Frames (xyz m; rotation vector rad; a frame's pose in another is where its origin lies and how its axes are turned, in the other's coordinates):
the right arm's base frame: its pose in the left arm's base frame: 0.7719 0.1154 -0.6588 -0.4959 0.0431 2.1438
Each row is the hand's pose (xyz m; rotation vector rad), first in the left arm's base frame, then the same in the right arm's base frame.
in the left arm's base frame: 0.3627 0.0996 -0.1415 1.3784 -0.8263 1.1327
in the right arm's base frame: 0.0071 0.2557 0.6081 0.1512 -1.8296 -0.7693
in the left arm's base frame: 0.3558 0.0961 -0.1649 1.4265 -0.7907 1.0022
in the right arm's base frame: 0.0164 0.2668 0.5882 0.2199 -1.8781 -0.8767
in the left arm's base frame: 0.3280 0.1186 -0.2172 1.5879 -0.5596 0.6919
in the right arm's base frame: 0.0672 0.2836 0.5542 0.5561 -1.9744 -1.0987
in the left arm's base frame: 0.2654 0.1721 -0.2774 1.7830 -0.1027 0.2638
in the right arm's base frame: 0.1627 0.3110 0.5311 1.2007 -2.0073 -1.3286
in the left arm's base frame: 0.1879 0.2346 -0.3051 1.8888 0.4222 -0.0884
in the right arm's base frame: 0.2610 0.3399 0.5447 1.9140 -1.8659 -1.3837
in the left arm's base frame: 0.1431 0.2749 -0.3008 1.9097 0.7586 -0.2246
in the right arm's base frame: 0.3136 0.3511 0.5721 -2.3138 1.6821 1.2840
